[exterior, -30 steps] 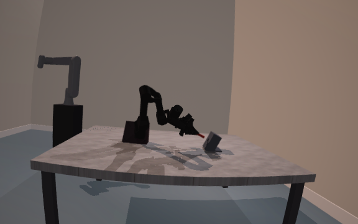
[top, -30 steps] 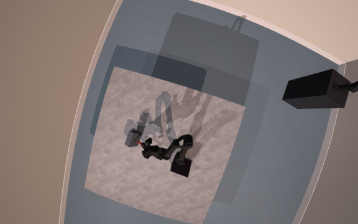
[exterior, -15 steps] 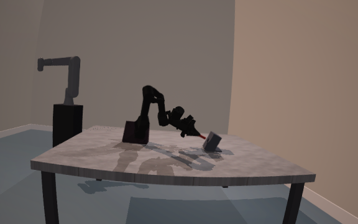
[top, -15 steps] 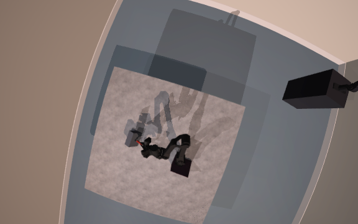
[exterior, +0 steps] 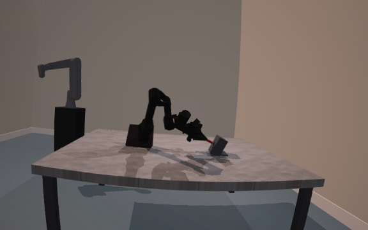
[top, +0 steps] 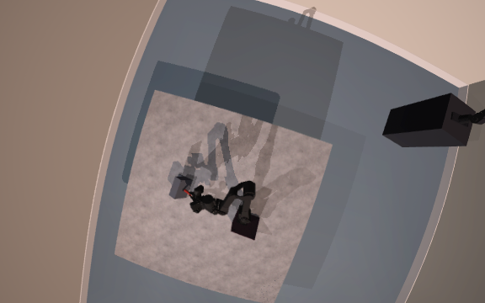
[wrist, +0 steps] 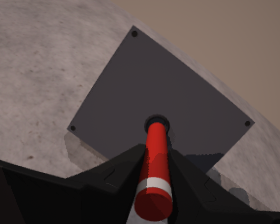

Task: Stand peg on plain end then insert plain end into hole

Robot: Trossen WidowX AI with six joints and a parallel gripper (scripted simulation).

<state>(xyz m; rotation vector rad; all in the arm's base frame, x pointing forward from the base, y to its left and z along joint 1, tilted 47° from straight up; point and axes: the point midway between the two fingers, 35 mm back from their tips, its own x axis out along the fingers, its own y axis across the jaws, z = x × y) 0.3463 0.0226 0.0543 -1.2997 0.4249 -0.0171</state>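
My gripper tip is now 2 cm past the red peg and 1 cm below it. Round my gripper tip: sloped panel (7 cm ahead, 3 cm below).
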